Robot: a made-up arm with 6 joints.
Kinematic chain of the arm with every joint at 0, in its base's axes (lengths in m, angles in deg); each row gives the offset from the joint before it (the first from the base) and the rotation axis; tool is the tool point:
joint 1: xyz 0 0 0.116 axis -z
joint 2: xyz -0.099 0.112 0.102 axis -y
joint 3: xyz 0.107 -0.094 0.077 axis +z
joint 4: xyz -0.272 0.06 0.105 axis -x
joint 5: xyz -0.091 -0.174 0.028 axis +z
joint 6: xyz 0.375 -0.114 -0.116 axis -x
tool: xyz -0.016 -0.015 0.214
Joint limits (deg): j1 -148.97..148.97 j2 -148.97..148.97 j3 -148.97..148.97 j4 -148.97..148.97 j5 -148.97..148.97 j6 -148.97..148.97
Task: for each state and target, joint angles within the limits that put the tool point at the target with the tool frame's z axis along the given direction. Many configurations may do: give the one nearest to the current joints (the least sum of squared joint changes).
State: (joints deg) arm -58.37 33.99 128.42 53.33 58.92 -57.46
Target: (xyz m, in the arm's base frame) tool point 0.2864 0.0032 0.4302 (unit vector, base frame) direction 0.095 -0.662 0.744
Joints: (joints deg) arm -97.92 6.54 148.97 19.54 91.29 -29.68
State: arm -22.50 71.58 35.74 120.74 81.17 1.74
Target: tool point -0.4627 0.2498 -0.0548 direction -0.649 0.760 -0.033
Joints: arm -0.79 47.10 -9.44 85.41 123.92 44.21
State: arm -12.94 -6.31 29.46 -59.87 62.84 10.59
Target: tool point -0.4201 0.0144 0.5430 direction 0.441 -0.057 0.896
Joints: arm -4.68 19.46 30.68 -45.89 109.17 -36.50
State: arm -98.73 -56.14 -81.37 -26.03 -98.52 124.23
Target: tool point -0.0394 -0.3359 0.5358 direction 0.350 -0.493 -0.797
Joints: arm -77.94 -72.72 -52.01 -11.14 -82.02 131.27
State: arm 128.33 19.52 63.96 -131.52 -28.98 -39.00
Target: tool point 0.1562 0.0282 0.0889 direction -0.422 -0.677 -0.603
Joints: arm 115.94 29.23 65.94 -132.49 11.99 -24.48
